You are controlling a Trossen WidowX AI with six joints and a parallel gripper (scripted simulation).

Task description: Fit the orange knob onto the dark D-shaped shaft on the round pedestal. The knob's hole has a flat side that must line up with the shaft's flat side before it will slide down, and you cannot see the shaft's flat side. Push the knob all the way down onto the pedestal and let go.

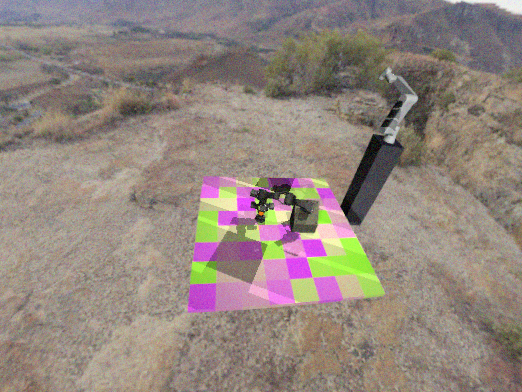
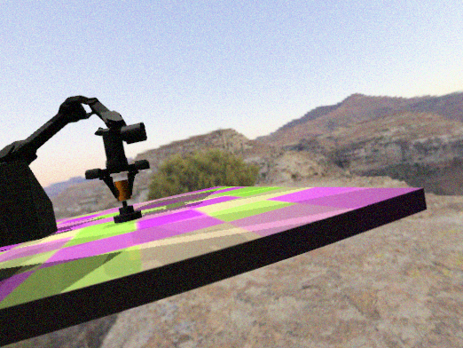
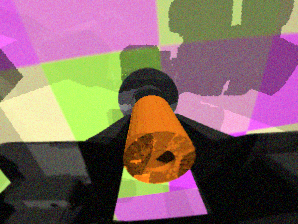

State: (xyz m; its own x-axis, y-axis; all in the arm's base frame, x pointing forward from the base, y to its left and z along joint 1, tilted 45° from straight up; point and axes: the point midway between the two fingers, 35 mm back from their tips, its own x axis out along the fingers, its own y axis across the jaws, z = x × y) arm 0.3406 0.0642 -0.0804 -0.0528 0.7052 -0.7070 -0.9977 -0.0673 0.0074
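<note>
My gripper tip is now 20 mm below the orange knob. From my gripper tip the other things lie so: round dark pedestal 40 mm below.
</note>
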